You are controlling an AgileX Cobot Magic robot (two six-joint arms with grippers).
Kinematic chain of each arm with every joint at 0, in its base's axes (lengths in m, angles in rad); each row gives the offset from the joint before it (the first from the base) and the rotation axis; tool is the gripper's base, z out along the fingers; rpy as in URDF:
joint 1: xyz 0 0 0.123 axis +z
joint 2: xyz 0 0 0 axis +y
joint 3: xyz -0.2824 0 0.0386 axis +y
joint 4: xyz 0.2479 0 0.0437 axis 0.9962 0 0.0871
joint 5: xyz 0 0 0 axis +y
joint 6: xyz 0.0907 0 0.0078 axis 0.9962 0 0.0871
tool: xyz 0 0 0 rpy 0 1.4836 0
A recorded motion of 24 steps. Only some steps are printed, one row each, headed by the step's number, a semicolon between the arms.
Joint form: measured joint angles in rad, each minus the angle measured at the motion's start. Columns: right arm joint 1, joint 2, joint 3, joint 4, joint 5, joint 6; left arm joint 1, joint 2, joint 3, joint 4, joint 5, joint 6.
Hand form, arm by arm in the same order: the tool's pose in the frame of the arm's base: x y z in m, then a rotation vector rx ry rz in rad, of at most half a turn. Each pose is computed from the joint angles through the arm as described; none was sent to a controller.
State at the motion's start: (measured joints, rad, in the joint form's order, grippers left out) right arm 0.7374 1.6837 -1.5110 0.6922 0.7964 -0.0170; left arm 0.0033 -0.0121 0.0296 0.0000 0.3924 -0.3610
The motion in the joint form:
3: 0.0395 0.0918 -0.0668 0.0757 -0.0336 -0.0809; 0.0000 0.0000 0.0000 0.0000 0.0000 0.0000
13: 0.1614 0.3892 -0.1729 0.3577 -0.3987 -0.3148; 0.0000 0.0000 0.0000 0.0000 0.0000 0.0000
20: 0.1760 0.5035 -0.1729 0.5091 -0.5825 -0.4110; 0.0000 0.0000 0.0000 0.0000 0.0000 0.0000
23: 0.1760 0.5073 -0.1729 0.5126 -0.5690 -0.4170; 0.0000 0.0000 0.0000 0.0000 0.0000 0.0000
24: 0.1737 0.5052 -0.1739 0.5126 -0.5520 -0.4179; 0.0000 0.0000 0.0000 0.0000 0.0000 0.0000
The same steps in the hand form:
3: 0.2597 0.3167 0.3335 -0.6157 2.4201 1.1883; 0.0521 0.0002 0.1685 -0.3443 1.8694 -0.2435
13: 0.2814 0.4030 0.2566 -0.4845 2.2776 1.2499; 0.0521 0.0002 0.1685 -0.3443 1.8694 -0.2435
20: 0.2982 0.4160 0.2075 -0.3061 2.2778 1.1725; 0.0521 0.0002 0.1685 -0.3443 1.8694 -0.2435
23: 0.2972 0.4166 0.2053 -0.3191 2.2877 1.1775; 0.0521 0.0002 0.1685 -0.3443 1.8694 -0.2435
24: 0.2967 0.4163 0.2063 -0.3303 2.2933 1.1877; 0.0521 0.0002 0.1685 -0.3443 1.8694 -0.2435

